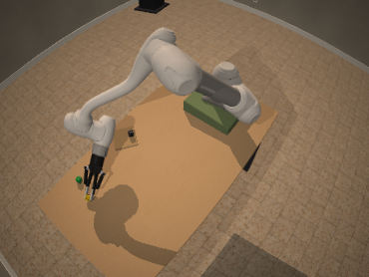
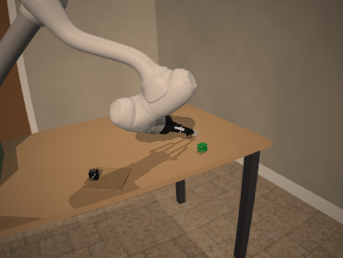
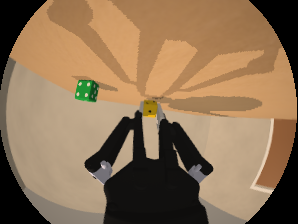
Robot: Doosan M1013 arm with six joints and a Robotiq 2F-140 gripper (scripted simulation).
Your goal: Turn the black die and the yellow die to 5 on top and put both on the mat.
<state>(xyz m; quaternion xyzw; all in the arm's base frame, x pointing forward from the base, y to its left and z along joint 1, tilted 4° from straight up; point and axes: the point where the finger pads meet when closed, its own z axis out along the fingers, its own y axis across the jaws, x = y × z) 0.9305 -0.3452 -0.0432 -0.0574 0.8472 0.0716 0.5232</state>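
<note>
My hand is 40 mm past the green die, 120 mm to the left of it and 20 mm above it. From my hand the other things lie so: black die (460 mm behind, 10 mm to the right, 20 mm below); mat (420 mm behind, 40 mm to the right, 40 mm below); yellow die (20 mm ahead, 10 mm below).
</note>
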